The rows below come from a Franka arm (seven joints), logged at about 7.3 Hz.
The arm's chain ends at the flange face. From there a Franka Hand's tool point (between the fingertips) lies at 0.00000 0.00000 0.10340 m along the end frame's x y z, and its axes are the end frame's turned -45 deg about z.
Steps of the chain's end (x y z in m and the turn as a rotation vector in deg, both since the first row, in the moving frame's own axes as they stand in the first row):
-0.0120 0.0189 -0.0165 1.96 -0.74 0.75
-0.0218 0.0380 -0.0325 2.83 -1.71 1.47
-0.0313 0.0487 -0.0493 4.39 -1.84 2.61
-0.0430 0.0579 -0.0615 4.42 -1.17 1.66
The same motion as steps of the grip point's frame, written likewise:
-0.0203 0.0014 -0.0166 1.91 0.86 0.75
-0.0408 0.0057 -0.0327 3.21 0.79 1.47
-0.0531 0.0044 -0.0497 4.41 1.80 2.61
-0.0671 0.0035 -0.0618 3.95 2.30 1.66

